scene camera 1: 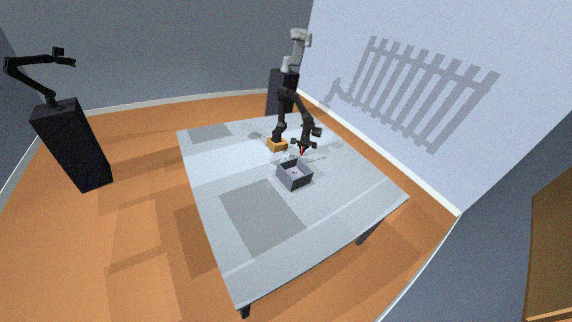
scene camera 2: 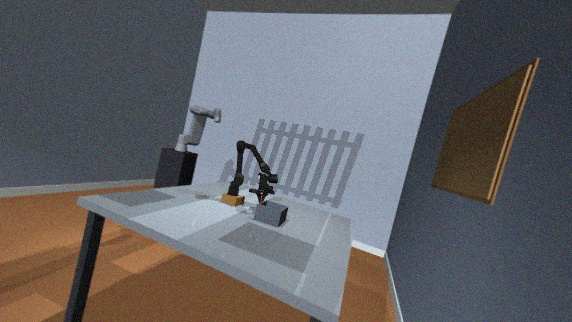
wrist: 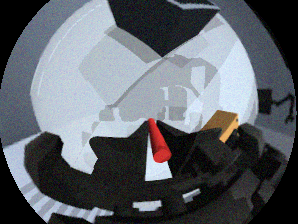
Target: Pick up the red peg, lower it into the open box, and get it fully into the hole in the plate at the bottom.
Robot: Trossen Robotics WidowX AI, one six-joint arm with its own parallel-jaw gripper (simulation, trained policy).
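Observation:
I can see my gripper (wrist: pixel 151 123), and there's a box (scene camera 1: pixel 291 184) that I can see too.

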